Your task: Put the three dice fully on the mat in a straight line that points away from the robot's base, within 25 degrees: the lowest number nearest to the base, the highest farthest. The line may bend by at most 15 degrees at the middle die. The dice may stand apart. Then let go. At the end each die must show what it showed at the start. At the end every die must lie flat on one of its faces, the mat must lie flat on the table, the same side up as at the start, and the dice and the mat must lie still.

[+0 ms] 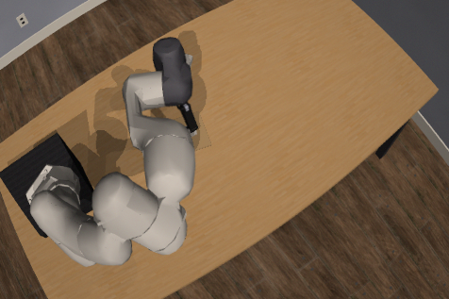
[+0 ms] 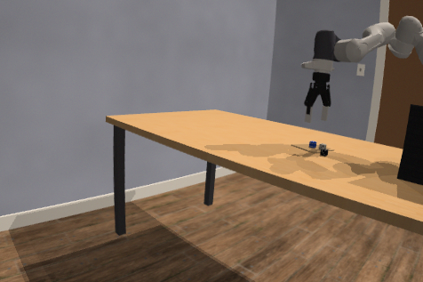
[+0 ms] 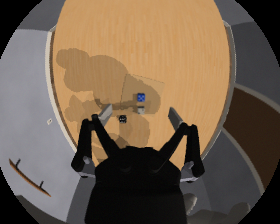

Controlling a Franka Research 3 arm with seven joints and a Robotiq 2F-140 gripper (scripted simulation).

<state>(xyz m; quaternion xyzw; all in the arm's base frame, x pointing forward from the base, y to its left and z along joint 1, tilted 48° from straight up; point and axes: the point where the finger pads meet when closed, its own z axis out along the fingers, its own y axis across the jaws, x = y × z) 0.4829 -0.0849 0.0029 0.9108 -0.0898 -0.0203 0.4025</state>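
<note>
Right now the black die is 12 cm below my hand, 8 cm to the left of it and 8 cm behind it. From my hand the other things lie so: white die: 11 cm below, 5 cm behind; then thin tan mat: 13 cm below; then blue die: 11 cm below.
</note>
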